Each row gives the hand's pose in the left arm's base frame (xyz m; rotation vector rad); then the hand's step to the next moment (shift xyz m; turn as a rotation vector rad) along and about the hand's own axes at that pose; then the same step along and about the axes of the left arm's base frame.
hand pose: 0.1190 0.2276 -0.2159 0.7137 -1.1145 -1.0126
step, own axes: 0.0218 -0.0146 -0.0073 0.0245 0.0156 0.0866
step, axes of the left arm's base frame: 0.0050 -0.0259 -0.0067 -0.0752 -0.0147 0.0497
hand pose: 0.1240 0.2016 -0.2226 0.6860 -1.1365 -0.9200
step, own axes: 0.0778 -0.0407 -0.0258 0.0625 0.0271 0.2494
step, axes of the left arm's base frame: 0.0254 -0.0876 -0.0069 -0.2224 -0.0437 0.1244
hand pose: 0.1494 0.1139 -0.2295 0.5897 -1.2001 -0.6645
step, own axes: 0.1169 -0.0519 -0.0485 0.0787 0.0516 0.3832
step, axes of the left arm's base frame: 0.0648 -0.1180 0.0245 -0.3440 -0.0477 0.1874
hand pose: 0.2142 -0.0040 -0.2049 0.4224 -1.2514 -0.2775
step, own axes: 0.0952 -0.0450 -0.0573 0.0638 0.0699 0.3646
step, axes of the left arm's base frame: 0.0840 -0.0718 0.0464 -0.3311 -0.0221 0.1783
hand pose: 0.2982 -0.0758 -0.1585 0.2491 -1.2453 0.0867
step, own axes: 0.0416 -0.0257 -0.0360 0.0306 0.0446 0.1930
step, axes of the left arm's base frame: 0.0518 -0.0194 0.0250 -0.1778 -0.0041 0.0924
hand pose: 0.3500 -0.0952 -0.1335 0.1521 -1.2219 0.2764
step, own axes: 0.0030 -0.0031 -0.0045 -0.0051 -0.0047 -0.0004
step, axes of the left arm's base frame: 0.0059 -0.0014 0.0014 0.0001 -0.0050 -0.0048
